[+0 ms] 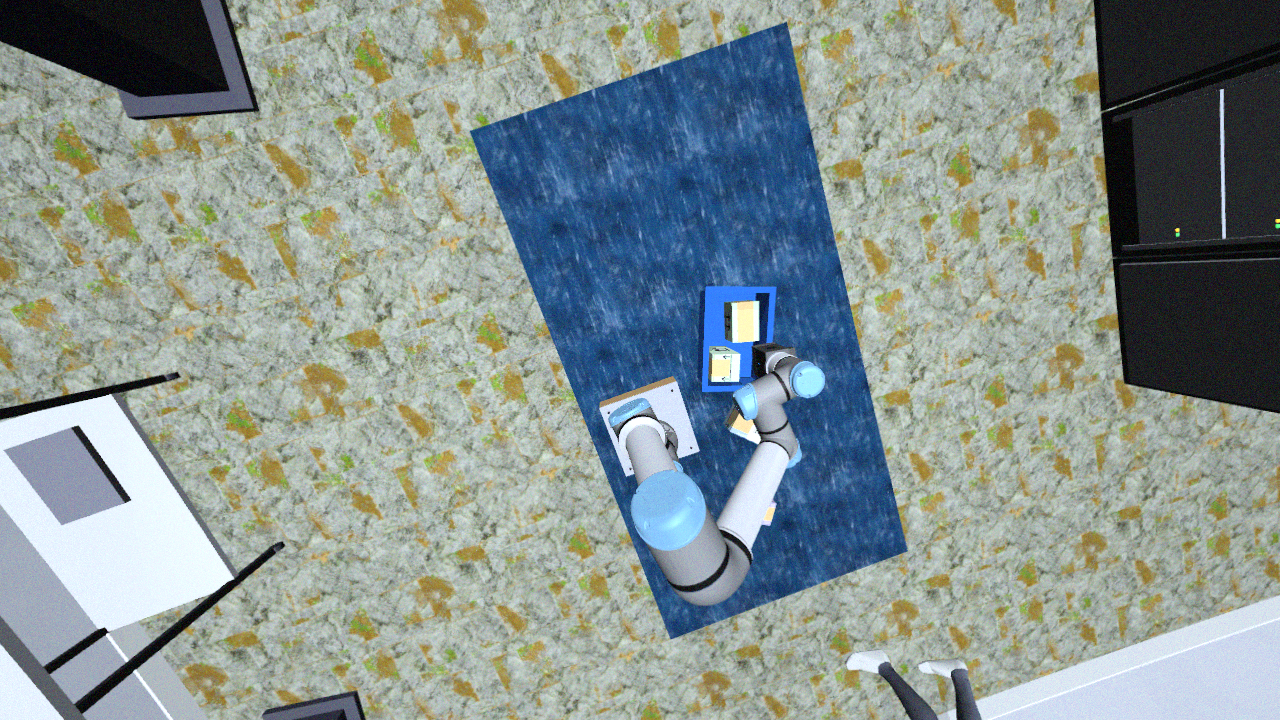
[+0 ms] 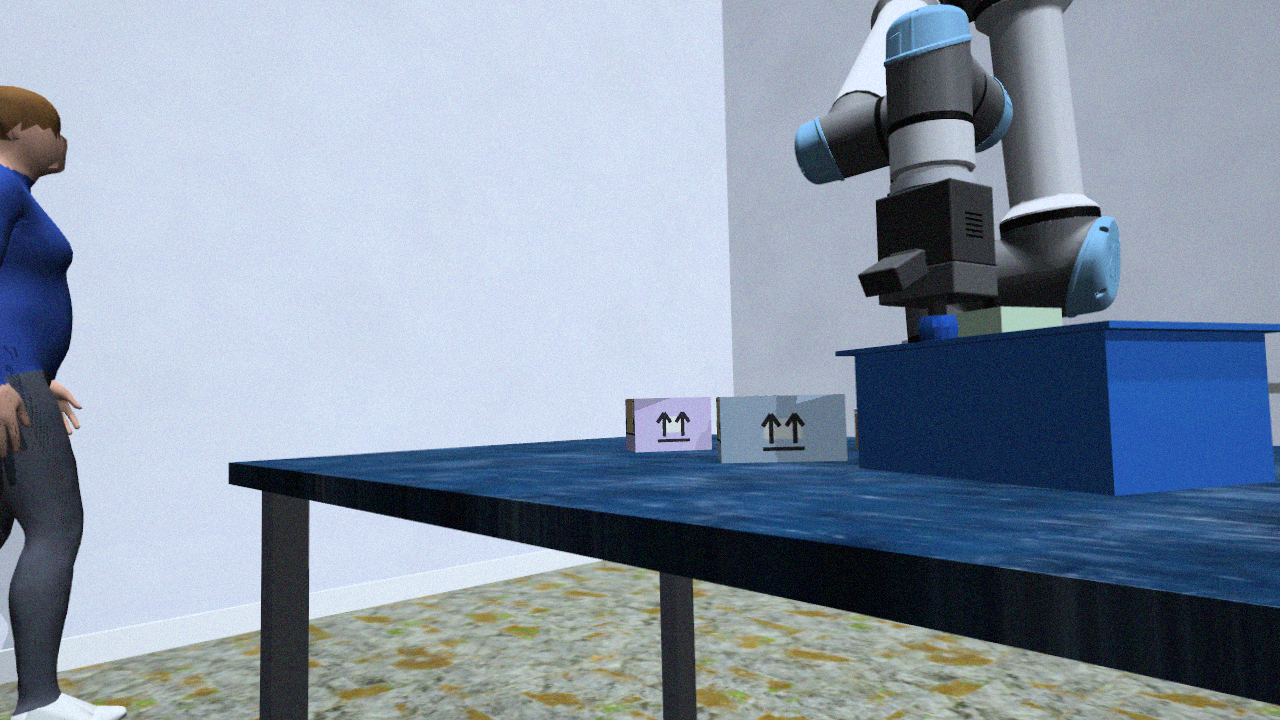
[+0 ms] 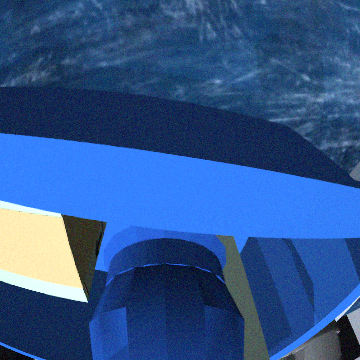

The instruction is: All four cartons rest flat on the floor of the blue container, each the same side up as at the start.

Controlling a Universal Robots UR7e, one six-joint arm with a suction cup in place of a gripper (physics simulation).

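Frame: origin at the arm's base, x ahead, y left, z up, level; millimetres.
Where they show: end effector, tool point: [image 2: 939, 352] [image 3: 164, 266].
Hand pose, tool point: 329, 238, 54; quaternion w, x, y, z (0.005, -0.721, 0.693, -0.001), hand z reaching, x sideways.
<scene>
Each offset is from my tool point to the top centre of the thing, as dx, dy, dz. Level surfaces: height alone.
My gripper [image 2: 938, 326] [image 3: 166, 252], a blue suction cup under a black housing, reaches down past the near rim of the blue container {-55, +53, +8} [image 1: 714, 313] [image 2: 984, 407] [image 3: 175, 185]. No carton shows attached; its underside is hidden. A green-sided carton {-108, -13, +44} [image 1: 723, 367] [image 2: 1029, 318] [image 3: 250, 325] is close beside the cup, its upper part above the rim; it looks tilted, its base is hidden. Another carton {-21, +98, -19} [image 1: 743, 320] [image 3: 30, 240], beige on top, is inside. A grey carton {-9, -241, -35} [image 1: 742, 424] [image 2: 827, 429] and a lavender carton {-29, -521, -33} [image 1: 768, 514] [image 2: 644, 425] stand on the table, arrows up.
The blue table {dz -112} [image 1: 644, 179] [image 2: 447, 474] carries the container and the arm's base plate [image 1: 682, 420]. The forearm passes over the two outside cartons. A person [image 1: 964, 694] [image 2: 35, 241] stands beyond the table's end.
</scene>
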